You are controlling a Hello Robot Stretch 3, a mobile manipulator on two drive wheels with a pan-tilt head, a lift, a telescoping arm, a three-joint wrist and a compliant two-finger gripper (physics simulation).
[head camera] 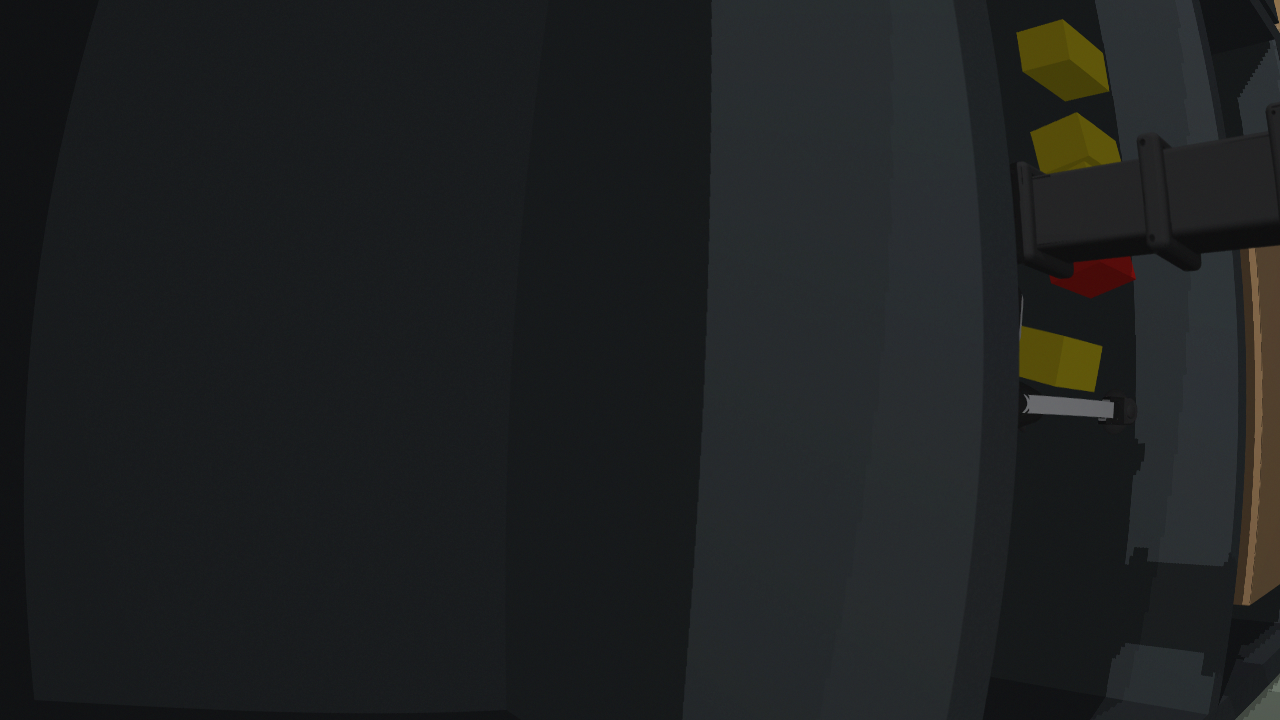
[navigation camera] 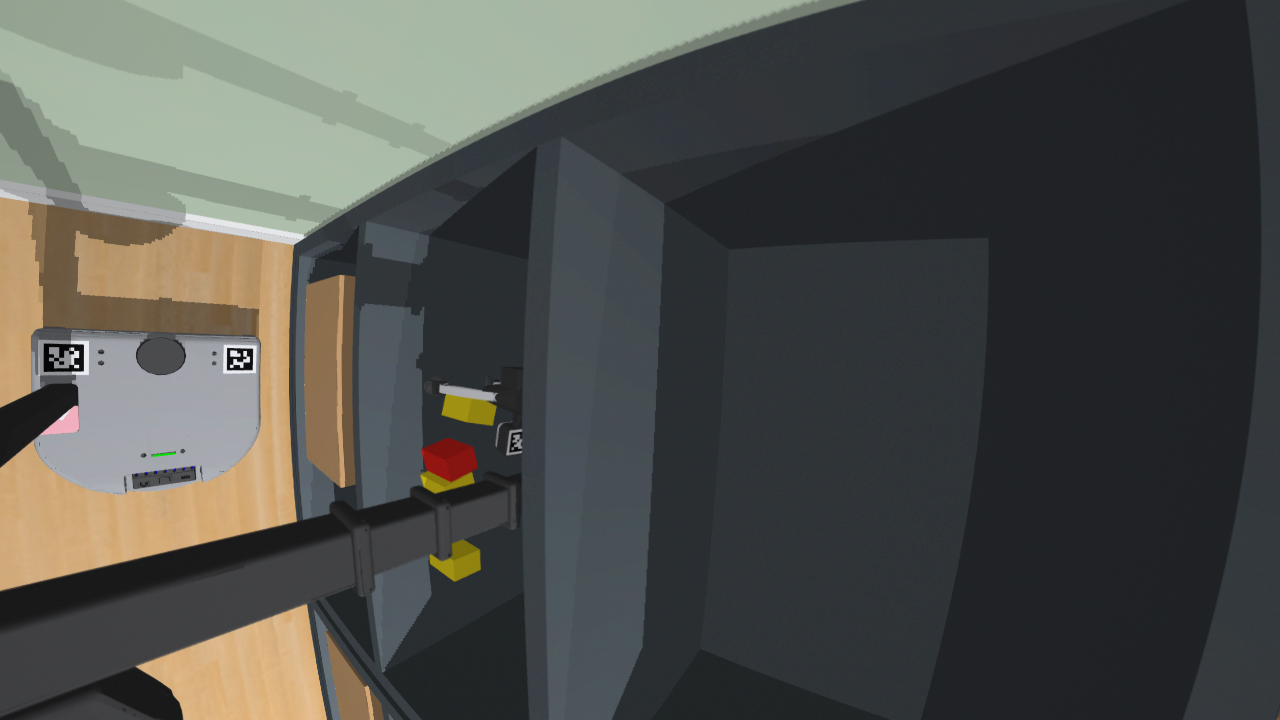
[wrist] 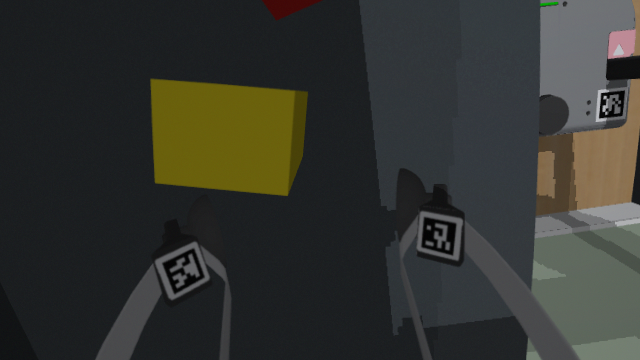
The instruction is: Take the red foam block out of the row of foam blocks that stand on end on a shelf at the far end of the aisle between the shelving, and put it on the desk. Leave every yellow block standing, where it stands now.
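Frame: origin at the robot's base, x ahead, y up, z right, level; metres.
Seen in the pictures: gripper, fingertip midpoint: [navigation camera: 458,384]; robot's base, origin of the base link: [navigation camera: 162,353].
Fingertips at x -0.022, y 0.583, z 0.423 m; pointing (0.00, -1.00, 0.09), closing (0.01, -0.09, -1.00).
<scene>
Offsets run from my fingertips to a thing's top centre. Level surfaces: height alone.
The red foam block @(dx -0.142, dy +0.041, dz -0.015 m) [head camera: 1092,279] [navigation camera: 449,458] stands in the row on the dark shelf board @(dy -0.049 m) [head camera: 1186,465] [navigation camera: 389,402] [wrist: 410,100]; its corner [wrist: 291,6] shows at the wrist view's top edge. The end yellow block @(dx -0.049, dy +0.041, dz +0.028 m) [head camera: 1060,358] [navigation camera: 469,409] [wrist: 225,135] stands between it and my gripper's side. Beyond the red block are another yellow block [head camera: 1074,143] [navigation camera: 433,483], partly hidden, and a farther yellow block @(dx -0.347, dy +0.041, dz -0.010 m) [head camera: 1063,58] [navigation camera: 455,561]. My gripper [head camera: 1123,410] [navigation camera: 434,387] [wrist: 308,206] is open and empty, beside the end yellow block. Whether they touch is unclear. The desk does not show.
My arm [head camera: 1092,205] [navigation camera: 268,564] reaches into the bay past the row and hides parts of blocks. An upper shelf board [head camera: 796,358] [navigation camera: 590,358] covers part of the wrist. A brown box @(dx -0.014, dy -0.236, dz +0.000 m) [head camera: 1266,402] [navigation camera: 326,376] lies in the bay below. My base [navigation camera: 161,402] [wrist: 575,65] is on the floor.
</scene>
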